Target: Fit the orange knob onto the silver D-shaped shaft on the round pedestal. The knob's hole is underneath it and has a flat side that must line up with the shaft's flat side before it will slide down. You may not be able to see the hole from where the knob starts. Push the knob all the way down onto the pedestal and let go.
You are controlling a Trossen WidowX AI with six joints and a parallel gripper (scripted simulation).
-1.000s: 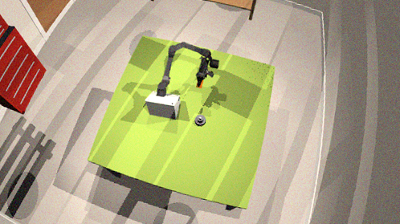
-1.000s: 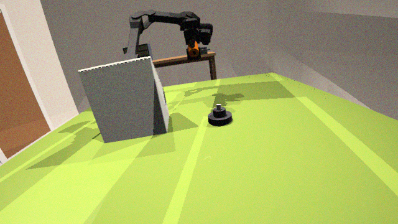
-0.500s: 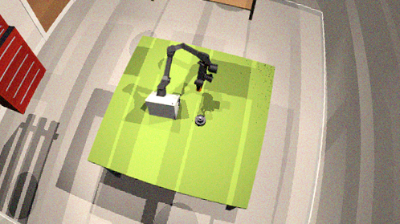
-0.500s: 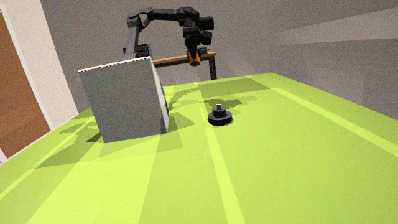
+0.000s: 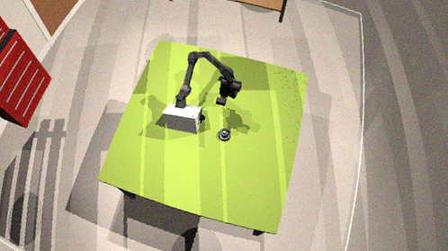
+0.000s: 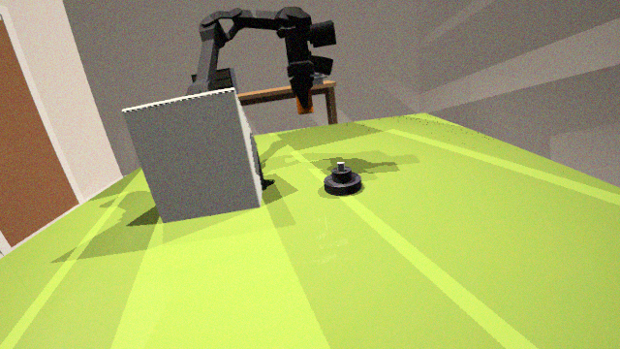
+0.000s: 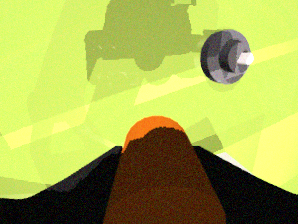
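My gripper tip is 16 cm to the left of the round dark pedestal, 13 cm above it and 5 cm short of it. Also, from my gripper tip: orange knob: 3 cm above, 1 cm to the left.
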